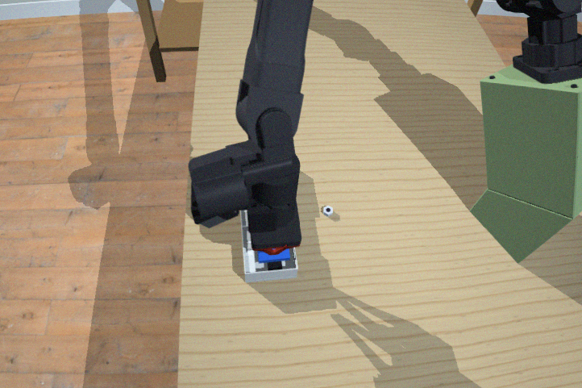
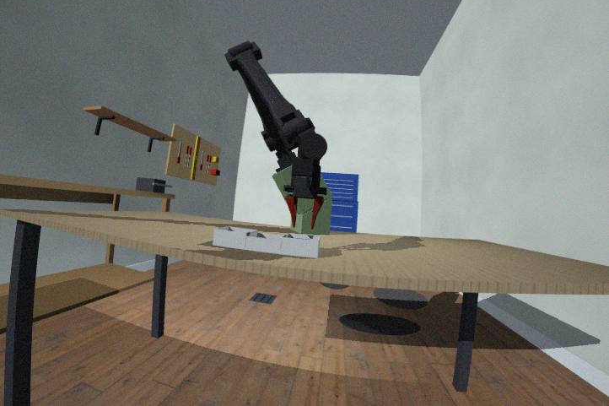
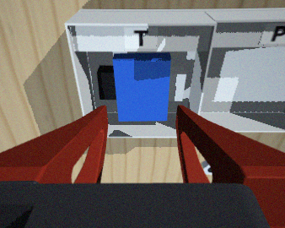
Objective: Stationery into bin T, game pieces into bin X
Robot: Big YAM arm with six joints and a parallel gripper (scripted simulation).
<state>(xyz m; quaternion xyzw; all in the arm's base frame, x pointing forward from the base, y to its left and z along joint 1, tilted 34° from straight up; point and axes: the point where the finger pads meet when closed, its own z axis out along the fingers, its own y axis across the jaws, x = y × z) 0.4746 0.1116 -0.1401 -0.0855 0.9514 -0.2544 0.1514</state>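
My gripper is now 4 cm above the flat blue block. Also, from my hand: grey bin tray (8 cm to the right, 5 cm below, 1 cm ahead); hex nut (10 cm behind, 9 cm to the right, 6 cm below); black-and-white eraser (5 cm below, 1 cm to the right).
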